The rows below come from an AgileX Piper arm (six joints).
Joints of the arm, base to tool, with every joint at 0 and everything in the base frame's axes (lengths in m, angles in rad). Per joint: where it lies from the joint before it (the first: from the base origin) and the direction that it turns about. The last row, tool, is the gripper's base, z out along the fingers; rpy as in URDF.
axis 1: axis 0 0 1 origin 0 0 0.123
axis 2: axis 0 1 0 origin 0 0 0
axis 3: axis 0 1 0 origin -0.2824 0 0.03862
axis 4: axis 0.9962 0 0.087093 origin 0.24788 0 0.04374
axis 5: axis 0 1 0 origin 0 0 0
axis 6: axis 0.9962 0 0.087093 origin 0.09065 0 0.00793
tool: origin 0 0 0 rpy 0 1.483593 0
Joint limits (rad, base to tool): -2.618..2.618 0..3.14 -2.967..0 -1.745..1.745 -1.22..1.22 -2.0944..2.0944
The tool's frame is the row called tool.
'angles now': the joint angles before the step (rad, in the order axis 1, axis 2, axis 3, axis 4, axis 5, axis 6). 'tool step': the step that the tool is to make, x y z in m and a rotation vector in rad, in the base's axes. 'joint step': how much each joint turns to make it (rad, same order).
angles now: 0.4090, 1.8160, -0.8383, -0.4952, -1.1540, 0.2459
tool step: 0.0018, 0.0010, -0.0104, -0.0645, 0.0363, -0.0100
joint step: 0.0013, 0.0130, 0.0013, -0.0117, 0.0594, -0.0170
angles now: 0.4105, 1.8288, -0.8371, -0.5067, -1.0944, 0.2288
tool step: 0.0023, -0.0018, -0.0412, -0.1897, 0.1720, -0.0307
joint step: 0.0001, 0.0533, 0.0178, -0.0319, 0.1922, -0.0098
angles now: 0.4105, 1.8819, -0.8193, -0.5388, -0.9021, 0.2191
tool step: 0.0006, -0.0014, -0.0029, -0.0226, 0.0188, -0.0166
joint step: 0.0001, 0.0002, 0.0013, 0.0104, 0.0316, -0.0063
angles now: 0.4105, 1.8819, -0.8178, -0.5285, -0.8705, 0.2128
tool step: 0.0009, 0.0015, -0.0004, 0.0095, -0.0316, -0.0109
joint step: 0.0070, 0.0105, 0.0001, 0.0394, -0.0314, -0.0423
